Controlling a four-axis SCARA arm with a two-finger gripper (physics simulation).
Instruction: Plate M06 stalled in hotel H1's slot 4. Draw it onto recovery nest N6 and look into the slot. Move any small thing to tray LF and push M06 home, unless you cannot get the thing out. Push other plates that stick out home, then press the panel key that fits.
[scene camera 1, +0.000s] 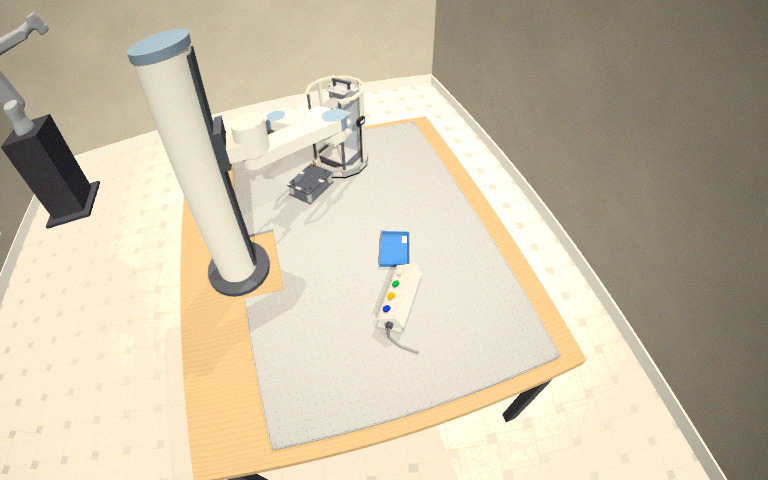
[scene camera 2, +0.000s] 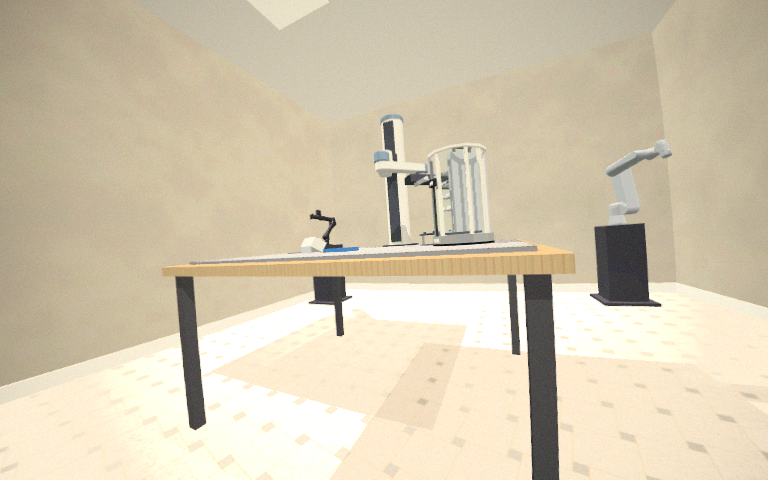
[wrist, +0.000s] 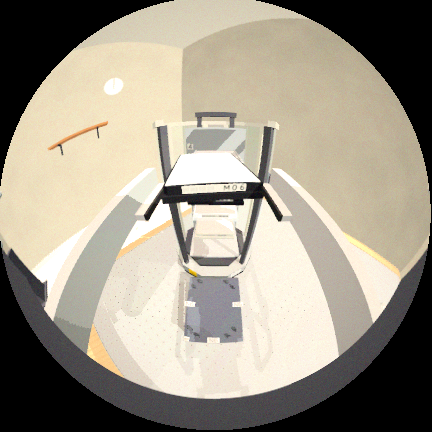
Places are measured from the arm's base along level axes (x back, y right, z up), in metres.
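Where they show: gripper, fingertip midpoint: (wrist: 213, 175); arm's base at its link origin: (scene camera 1: 239, 269).
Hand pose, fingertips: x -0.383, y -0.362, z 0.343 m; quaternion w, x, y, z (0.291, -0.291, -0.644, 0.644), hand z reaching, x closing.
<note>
Each offset is from my fingertips to the top centre of the thing. "pt": to the spot under its first point.
Plate M06 @[dz -0.002, dx -0.034, dy -0.038 m] (wrist: 213, 172) is white with a black base. My gripper (wrist: 213, 175) (scene camera 2: 421, 179) is shut on M06 by its sides and holds it level in front of hotel H1 @[dz +0.077, dx -0.137, dy -0.113 m] (wrist: 162, 145) (scene camera 1: 361, 148) (scene camera 2: 467, 192), above the dark recovery nest N6 @[dz -0.260, dx +0.030, dy +0.027 m] (wrist: 213, 310) (scene camera 1: 310, 181). M06 hides much of the hotel's inside; a small 4 shows on the panel behind. A dark plate edge @[pt dz -0.066, dx -0.049, dy -0.037 m] (wrist: 216, 202) shows just under M06, with other plates lower down. Blue tray LF @[dz -0.312, dx -0.199, dy +0.461 m] (scene camera 1: 390, 249) (scene camera 2: 342, 249) stands beside the key panel @[dz -0.246, dx -0.142, dy +0.680 m] (scene camera 1: 403, 300) (scene camera 2: 311, 244), which has green, amber and blue keys.
The arm's column (scene camera 1: 186, 164) (scene camera 2: 396, 192) stands at the table's side. A grey cable @[pt dz -0.330, dx -0.097, dy +0.836 m] (scene camera 1: 402, 345) leaves the panel. Other arms stand on dark pedestals (scene camera 1: 50, 175) (scene camera 2: 621, 263) away from the table. The hotel has a dark handle @[pt dz +0.067, dx -0.163, dy -0.139 m] (wrist: 215, 115) on top.
</note>
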